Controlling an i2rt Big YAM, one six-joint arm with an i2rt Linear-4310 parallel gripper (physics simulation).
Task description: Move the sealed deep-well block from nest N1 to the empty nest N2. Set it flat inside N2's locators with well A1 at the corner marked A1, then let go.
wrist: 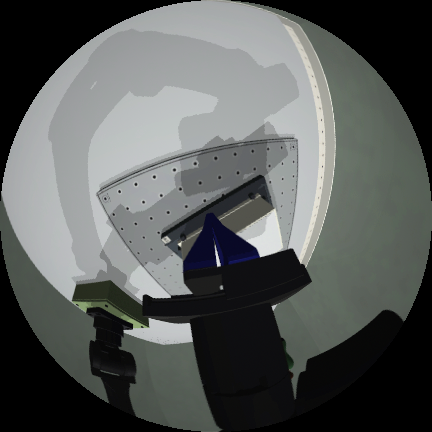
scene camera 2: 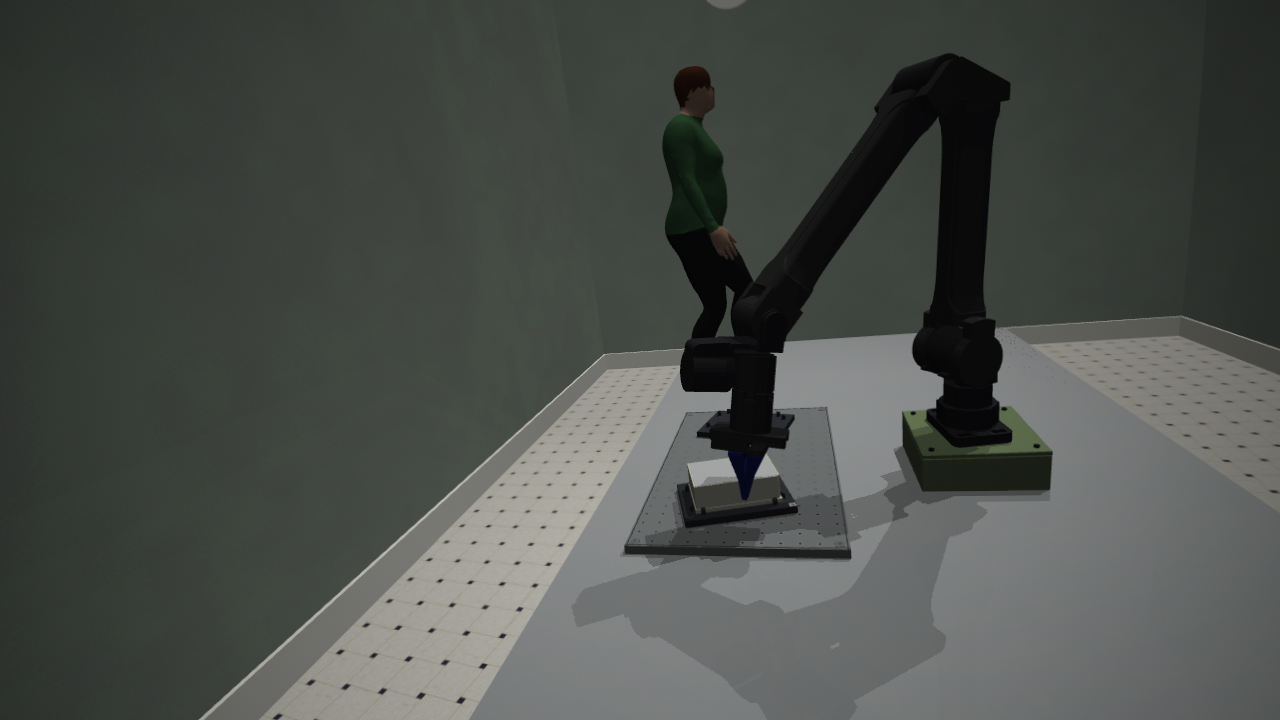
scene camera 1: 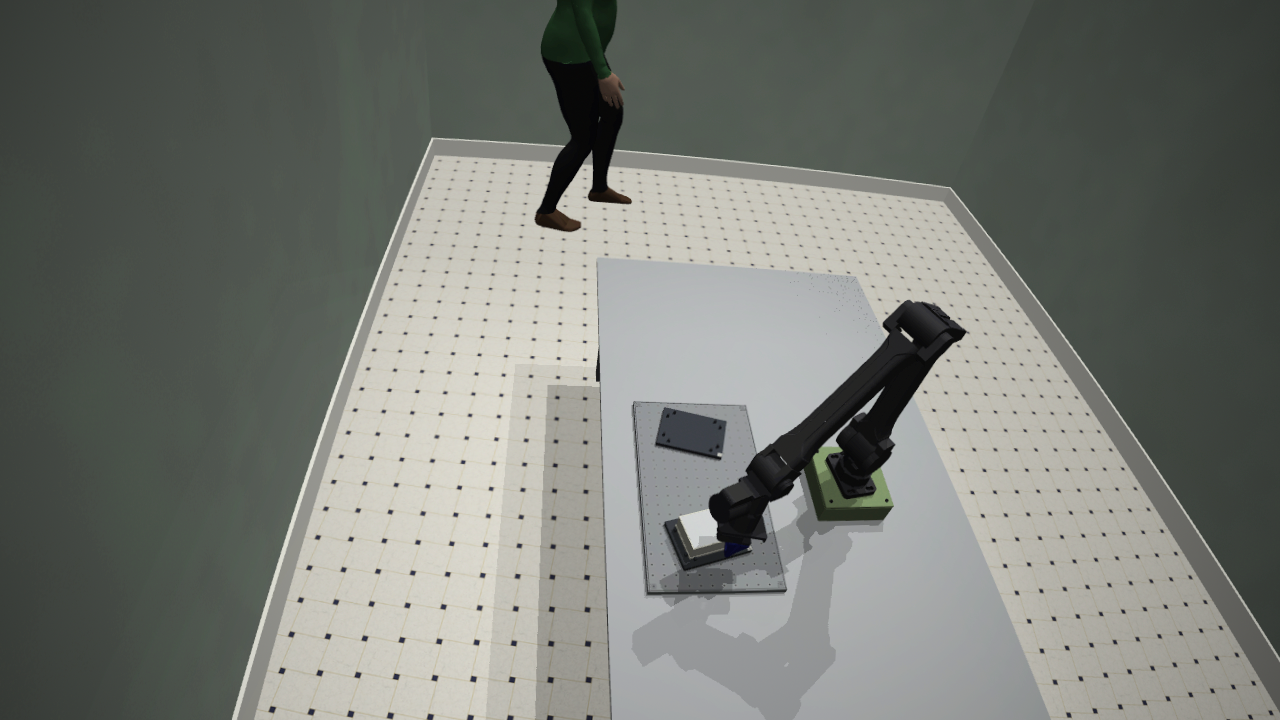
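Where they show: gripper, fingertip midpoint: (wrist: 209, 216) (scene camera 2: 745, 499) (scene camera 1: 725, 554); arm's base, origin of the base link: (wrist: 108, 317) (scene camera 2: 966, 429) (scene camera 1: 849, 475).
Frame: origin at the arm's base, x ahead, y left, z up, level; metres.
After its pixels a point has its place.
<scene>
The sealed deep-well block (scene camera 1: 699, 530) @[x 0.408, y 0.085, z 0.004 m] (scene camera 2: 716, 488) @[x 0.400, y 0.123, z -0.003 m] (wrist: 250, 220) @[x 0.401, y 0.123, z 0.000 m], pale with a white top, sits in nest N1 (scene camera 1: 702, 563) @[x 0.408, y 0.141, z -0.039 m] (scene camera 2: 725, 516) @[x 0.392, y 0.140, z -0.039 m] (wrist: 225, 202) @[x 0.388, y 0.135, z -0.038 m], a dark plate with corner locators and a white mark at one corner. Well A1 cannot be made out. Nest N2 (scene camera 1: 691, 431) @[x 0.334, y -0.212, z -0.038 m] (scene camera 2: 712, 429) is empty, farther back, turned at a different angle, with a white mark at one corner; the wrist partly hides it in scene camera 2. My gripper (scene camera 1: 736, 548) @[x 0.362, y 0.143, z -0.013 m] (scene camera 2: 744, 497) @[x 0.362, y 0.143, z -0.013 m] (wrist: 209, 216) @[x 0.362, y 0.143, z -0.013 m] points down, shut and empty, its blue fingertips at the block's near long side, towards the marked end. Contact cannot be told.
Both nests lie on a perforated grey board (scene camera 1: 657, 501) @[x 0.463, y -0.032, z -0.050 m] (scene camera 2: 810, 438) @[x 0.221, y -0.134, z -0.050 m] (wrist: 150, 191) @[x 0.310, y 0.187, z -0.050 m] on the table (scene camera 1: 698, 331) @[x 0.197, y -0.597, z -0.062 m] (scene camera 2: 626, 662) @[x 0.512, y 0.387, z -0.063 m]. My arm's green base (scene camera 1: 852, 511) @[x 0.023, y 0.084, z -0.021 m] (scene camera 2: 984, 472) @[x 0.011, y 0.085, z -0.033 m] (wrist: 95, 292) @[x 0.048, y 0.079, z -0.029 m] stands to the right. A person (scene camera 1: 581, 89) (scene camera 2: 696, 179) stands beyond the table.
</scene>
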